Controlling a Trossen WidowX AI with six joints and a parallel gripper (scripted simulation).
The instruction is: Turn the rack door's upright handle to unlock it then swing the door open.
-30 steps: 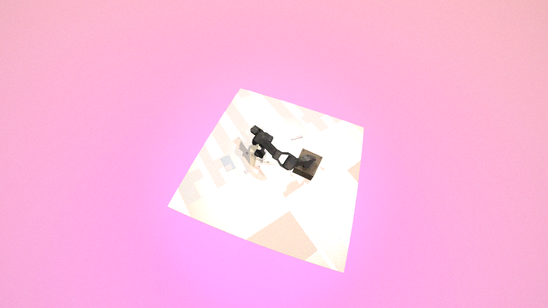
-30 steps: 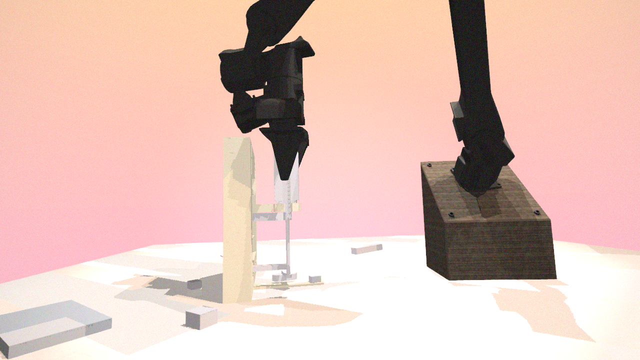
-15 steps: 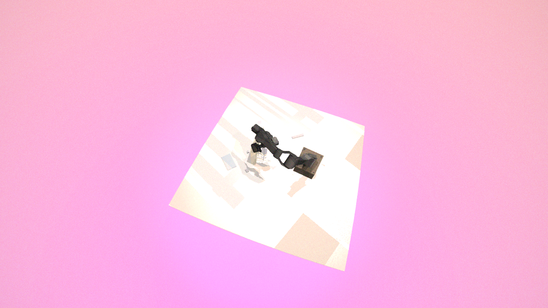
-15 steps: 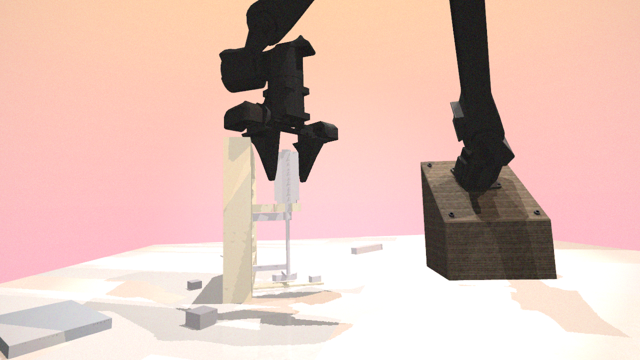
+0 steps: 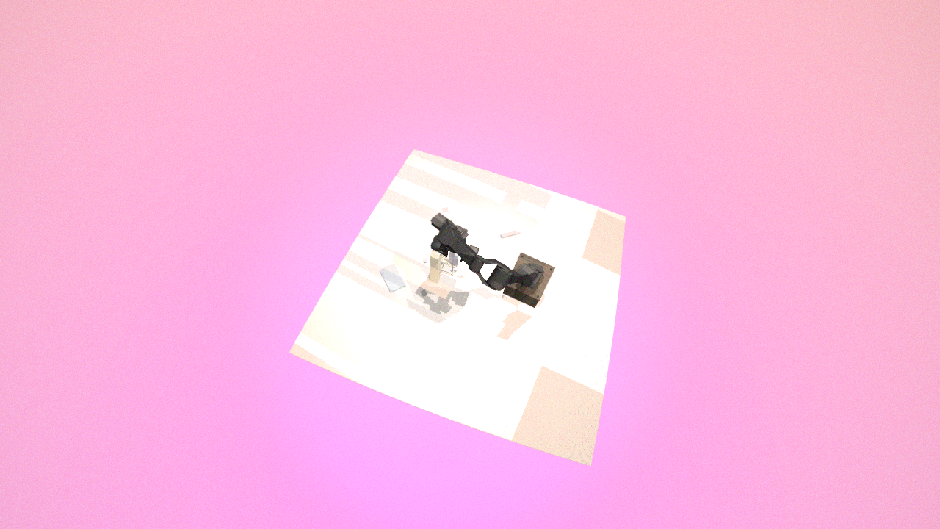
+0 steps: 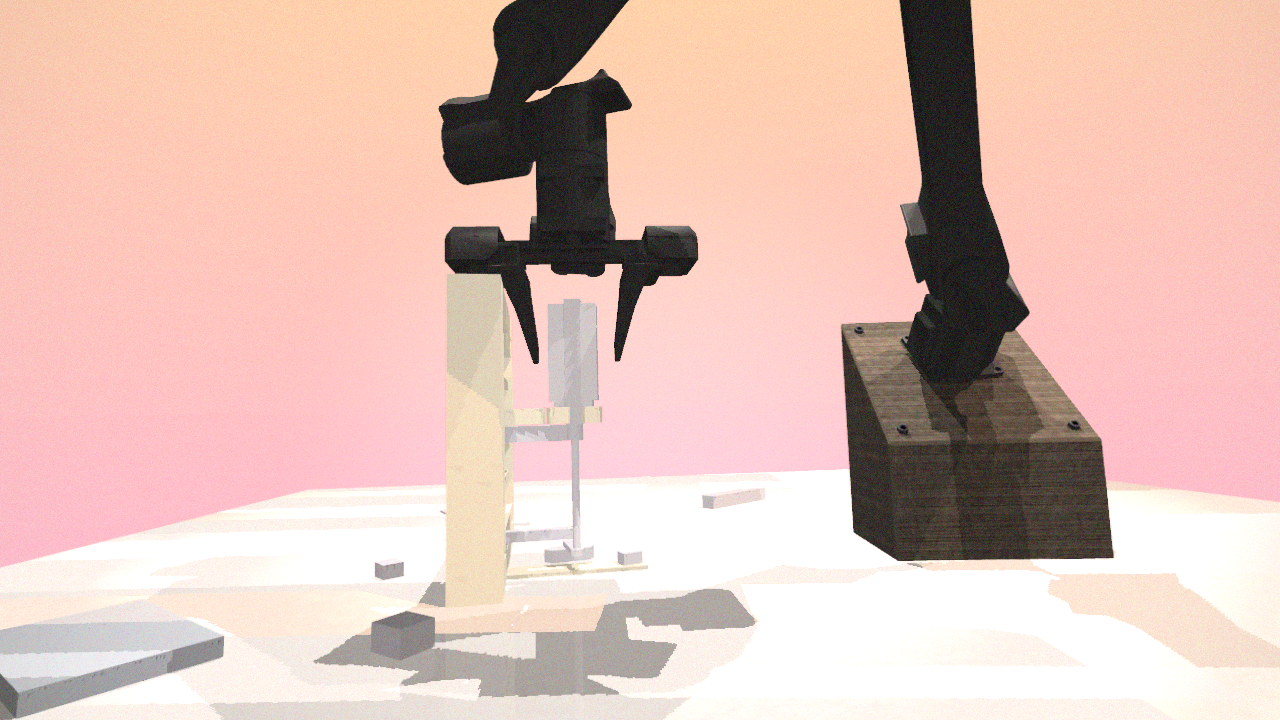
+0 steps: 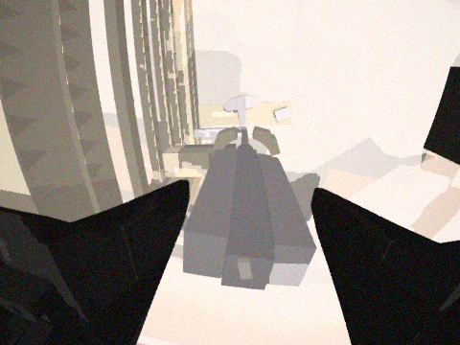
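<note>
My gripper tip is 3 cm above the grey upright handle and 1 cm to the left of it. From my gripper tip the other things lie so: flat grey slab (25 cm ahead, 15 cm below, 12 cm to the left); grey bar (33 cm to the right, 18 cm behind, 15 cm below).
</note>
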